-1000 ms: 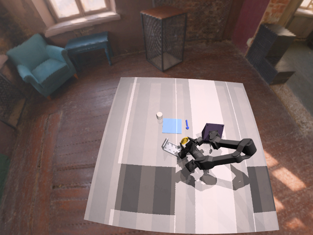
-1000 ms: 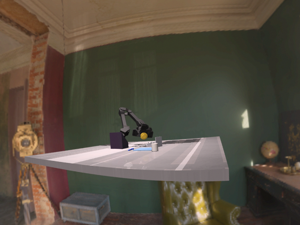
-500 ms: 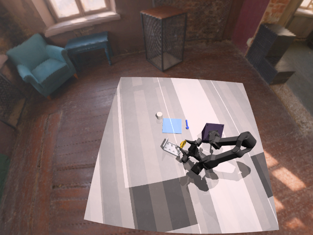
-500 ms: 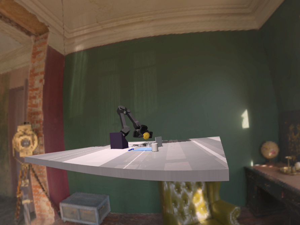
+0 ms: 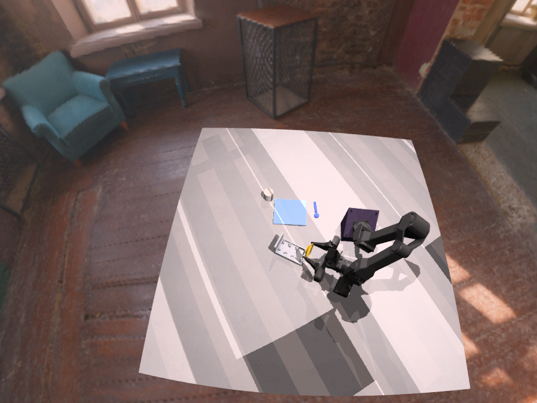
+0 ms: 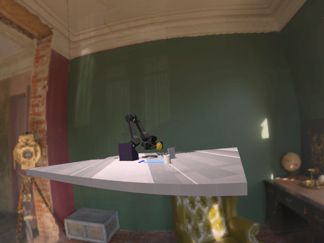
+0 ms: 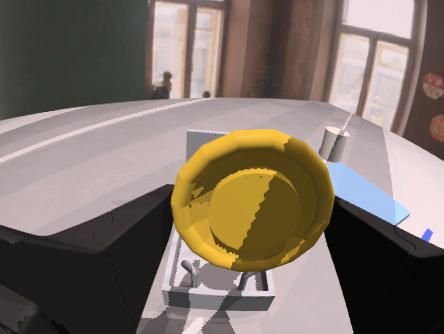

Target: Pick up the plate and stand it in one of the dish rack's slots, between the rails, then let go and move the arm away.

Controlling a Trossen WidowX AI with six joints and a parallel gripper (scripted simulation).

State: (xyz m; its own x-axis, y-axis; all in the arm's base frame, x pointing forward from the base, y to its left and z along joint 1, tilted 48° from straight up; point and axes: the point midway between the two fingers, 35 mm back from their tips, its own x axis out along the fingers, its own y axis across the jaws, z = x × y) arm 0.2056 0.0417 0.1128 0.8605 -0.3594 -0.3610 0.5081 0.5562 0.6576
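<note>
Now: the grey dish rack 60 mm ahead of my gripper tip, 20 mm to the right of it and 70 mm below it. Also, from my gripper tip: blue spoon: 70 mm behind, 220 mm to the right, 90 mm below; light blue mat: 50 mm ahead, 220 mm to the right, 90 mm below; yellow plate: 10 mm behind.
</note>
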